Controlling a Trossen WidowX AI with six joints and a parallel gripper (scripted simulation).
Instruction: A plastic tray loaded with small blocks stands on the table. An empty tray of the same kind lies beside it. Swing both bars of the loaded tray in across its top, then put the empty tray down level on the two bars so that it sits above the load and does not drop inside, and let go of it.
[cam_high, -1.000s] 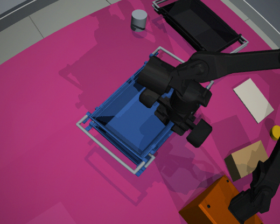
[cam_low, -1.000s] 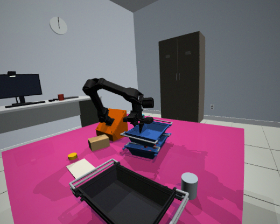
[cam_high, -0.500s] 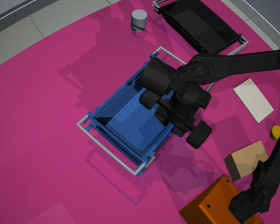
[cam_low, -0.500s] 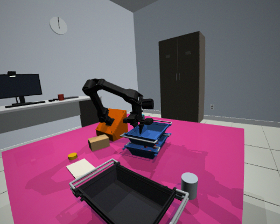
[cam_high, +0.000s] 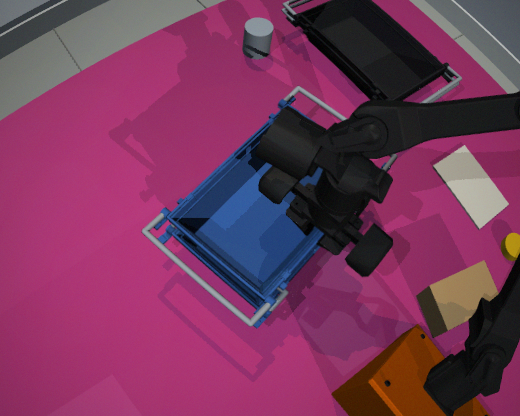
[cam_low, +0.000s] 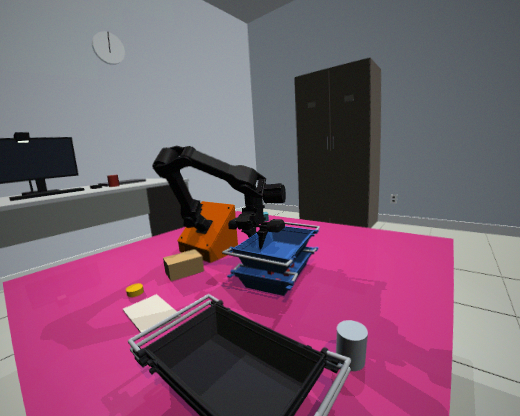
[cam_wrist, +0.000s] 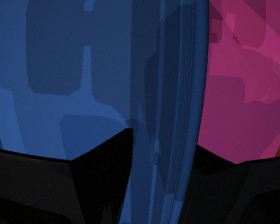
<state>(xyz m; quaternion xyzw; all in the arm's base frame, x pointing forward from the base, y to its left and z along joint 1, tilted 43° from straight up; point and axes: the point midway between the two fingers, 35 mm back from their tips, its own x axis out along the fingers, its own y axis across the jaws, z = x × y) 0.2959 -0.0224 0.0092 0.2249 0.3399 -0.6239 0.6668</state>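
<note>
Right now the blue tray is 70 mm ahead of my gripper tip, 30 mm above it and 10 mm to the left of it. Also, from my gripper tip: yellow disc 320 mm to the right, 240 mm behind, 70 mm below; white card 350 mm to the right, 100 mm behind, 80 mm below; cardboard box 230 mm behind, 150 mm to the right, 50 mm below.
</note>
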